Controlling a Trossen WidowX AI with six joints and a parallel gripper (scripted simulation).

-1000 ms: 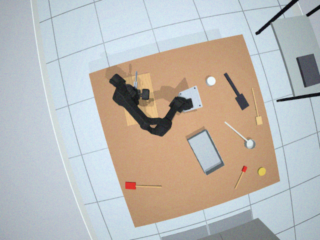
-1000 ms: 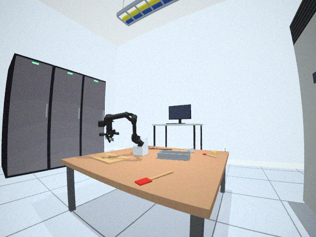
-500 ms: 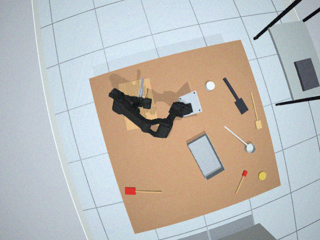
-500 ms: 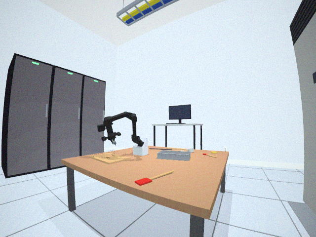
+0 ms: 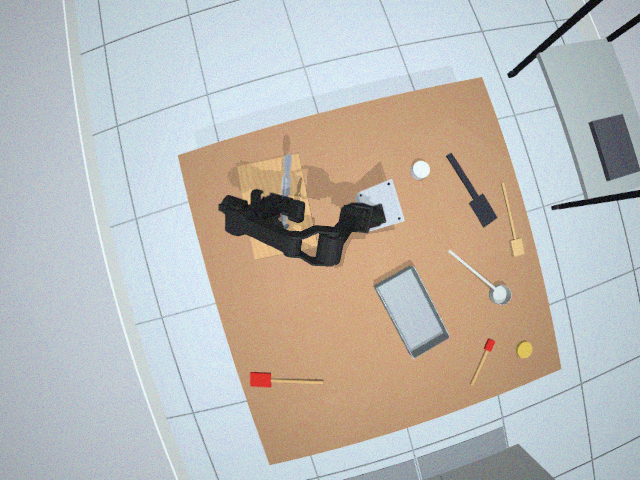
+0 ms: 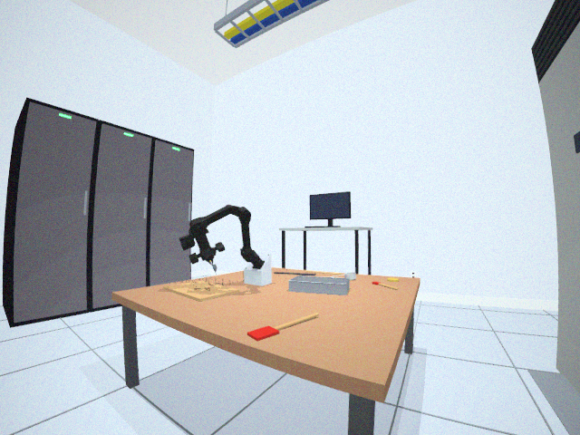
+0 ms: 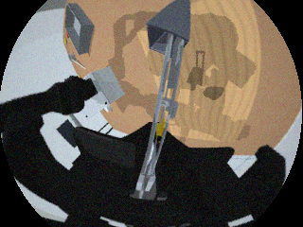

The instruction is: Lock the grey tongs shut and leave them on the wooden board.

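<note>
My gripper tip is 20 mm past the wooden board, 70 mm to the left of it and 130 mm above it. Also, from my gripper tip: red spatula 630 mm ahead, 230 mm to the right, 130 mm below; then white puck 20 mm behind, 490 mm to the left, 120 mm below; then grey roasting tin 490 mm ahead, 320 mm to the left, 110 mm below.
</note>
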